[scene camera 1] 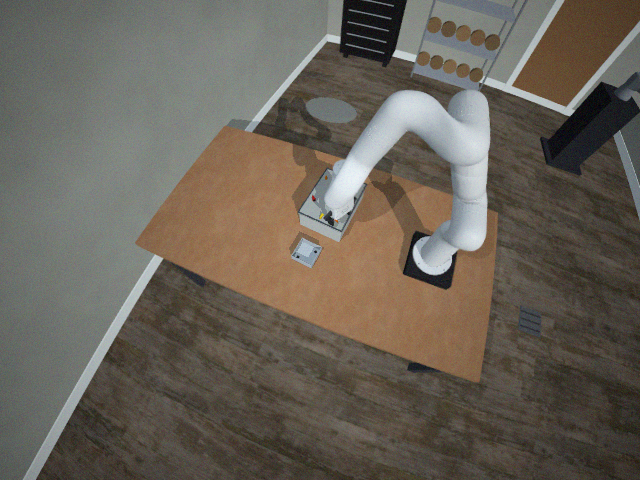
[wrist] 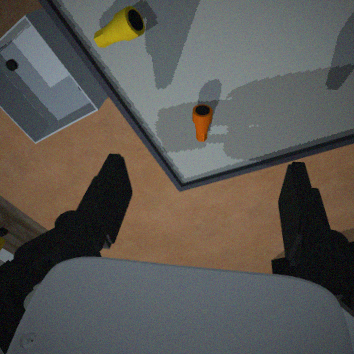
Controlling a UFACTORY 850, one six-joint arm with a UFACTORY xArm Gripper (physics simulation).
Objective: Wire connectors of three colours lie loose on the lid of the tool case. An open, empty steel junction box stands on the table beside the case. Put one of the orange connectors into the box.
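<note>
An orange connector lies on the lid of the tool case, near the lid's corner; in the wrist view it is ahead of the fingertips and between their lines. My gripper is open and empty, above the near end of the case. A yellow connector lies on the lid to the left of the orange one. A second orange connector lies near the lid's far corner, and a red connector near its left edge. The open junction box stands beside the case.
The case stands raised on the brown table, its side wall facing the junction box. The arm's black base plate is on the right part of the table. The arm reaches over the case and hides part of the lid in the scene view.
</note>
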